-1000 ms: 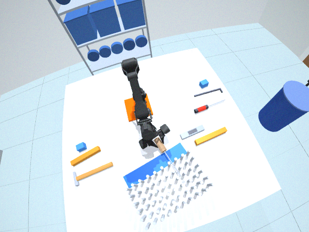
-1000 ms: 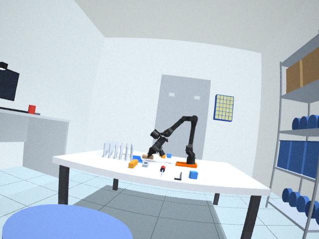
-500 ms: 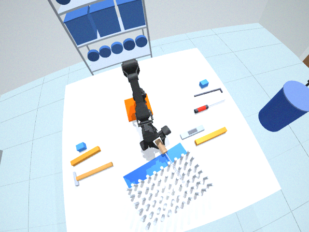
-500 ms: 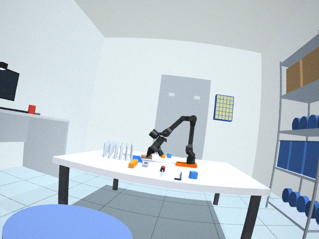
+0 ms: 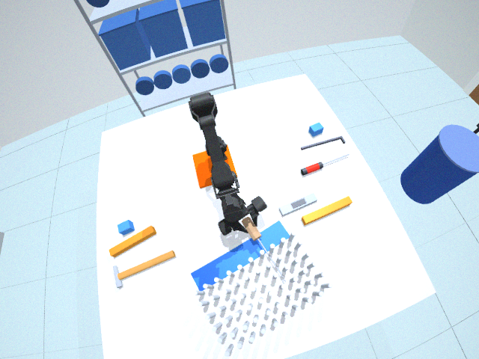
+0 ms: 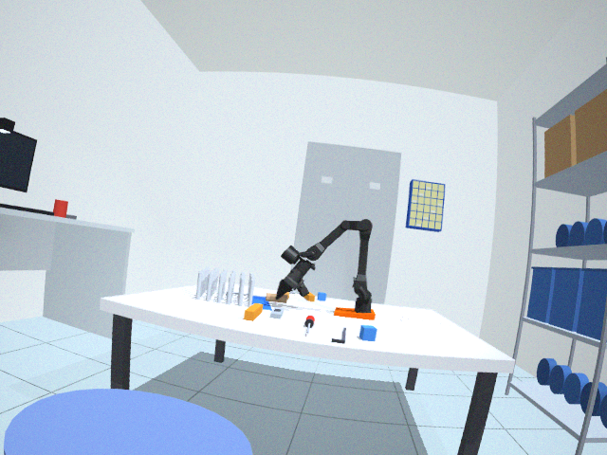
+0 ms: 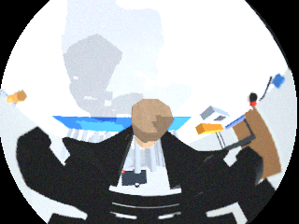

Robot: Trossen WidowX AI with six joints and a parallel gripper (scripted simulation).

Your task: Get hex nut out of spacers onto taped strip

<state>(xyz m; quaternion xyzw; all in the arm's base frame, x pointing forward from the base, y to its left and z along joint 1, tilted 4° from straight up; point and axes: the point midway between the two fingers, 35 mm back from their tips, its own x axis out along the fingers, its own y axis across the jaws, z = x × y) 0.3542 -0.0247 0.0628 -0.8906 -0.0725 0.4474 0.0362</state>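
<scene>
Now: gripper tip 7 cm short of the blue taped strip, 8 cm to the left of it and 3 cm above it. The rest, counted from my gripper tip: wooden-handled pick tool 10 cm ahead, 1 cm to the left; then hex nut 23 cm ahead, 2 cm to the left, 3 cm below; then grey plate 1 cm behind, 22 cm to the left, 2 cm below.
</scene>
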